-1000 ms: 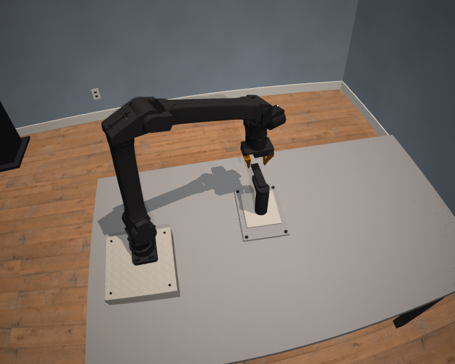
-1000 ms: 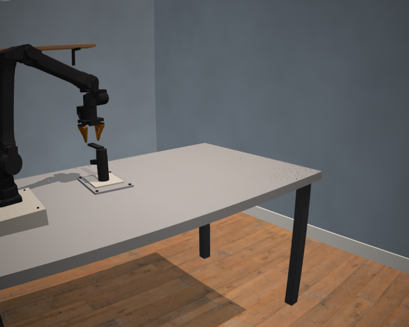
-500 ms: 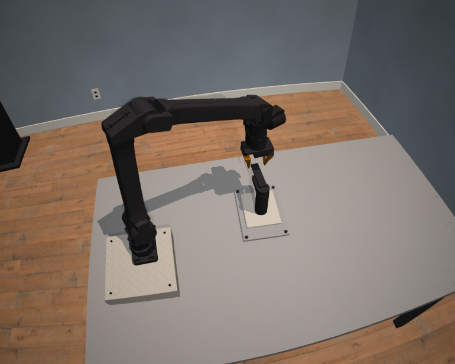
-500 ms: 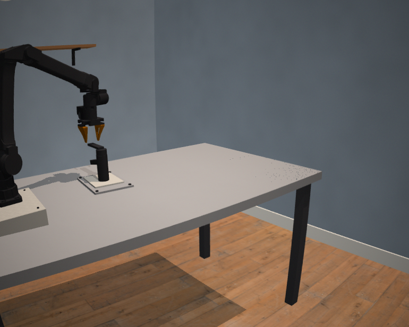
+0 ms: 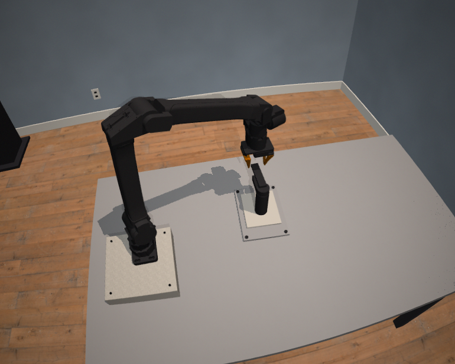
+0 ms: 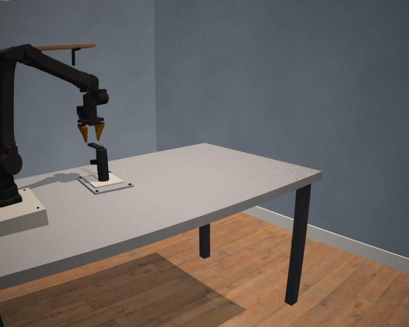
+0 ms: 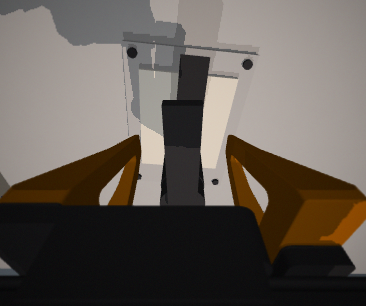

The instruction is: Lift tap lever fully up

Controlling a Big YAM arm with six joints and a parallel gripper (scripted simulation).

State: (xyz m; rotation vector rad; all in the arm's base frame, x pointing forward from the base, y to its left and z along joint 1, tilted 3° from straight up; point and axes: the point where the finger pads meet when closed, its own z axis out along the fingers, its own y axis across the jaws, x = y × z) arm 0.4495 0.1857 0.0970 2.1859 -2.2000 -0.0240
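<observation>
My hand is 3 cm to the left of the flat lever and 2 cm above it.
</observation>
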